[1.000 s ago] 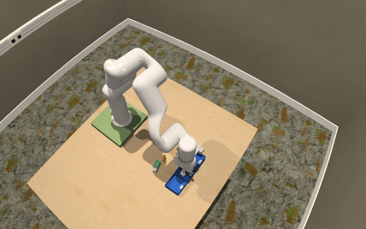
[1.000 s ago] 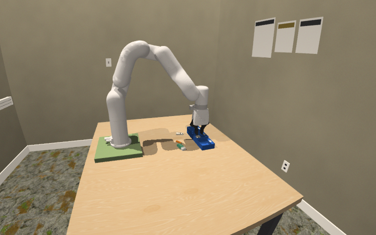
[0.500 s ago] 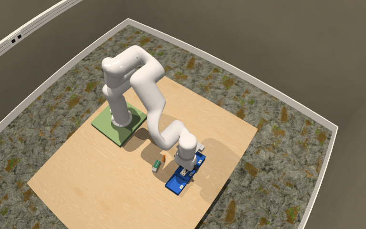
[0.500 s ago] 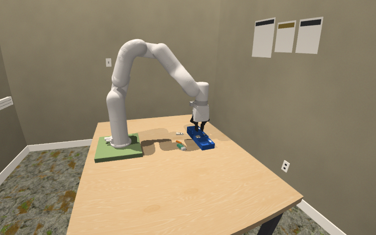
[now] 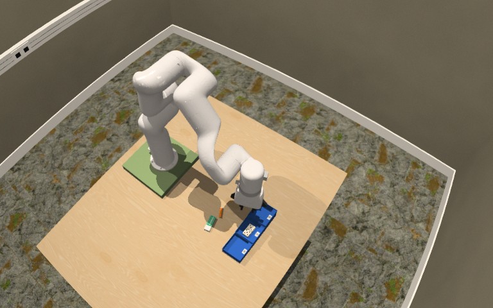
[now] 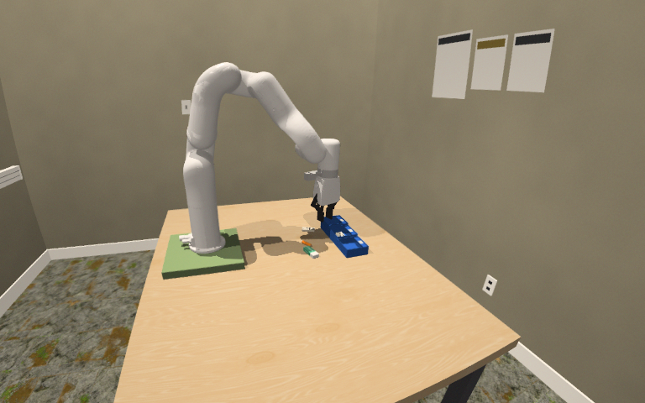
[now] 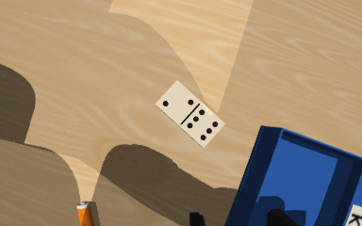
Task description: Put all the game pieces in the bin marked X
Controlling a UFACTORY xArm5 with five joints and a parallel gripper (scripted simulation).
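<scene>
The bin is 6 cm to the right of my hand, 6 cm below it and 5 cm ahead of it. From my hand the other things lie so: orange battery: 9 cm behind, 8 cm below, 6 cm to the right; then green-and-white item: 13 cm to the right, 9 cm behind, 8 cm below.
</scene>
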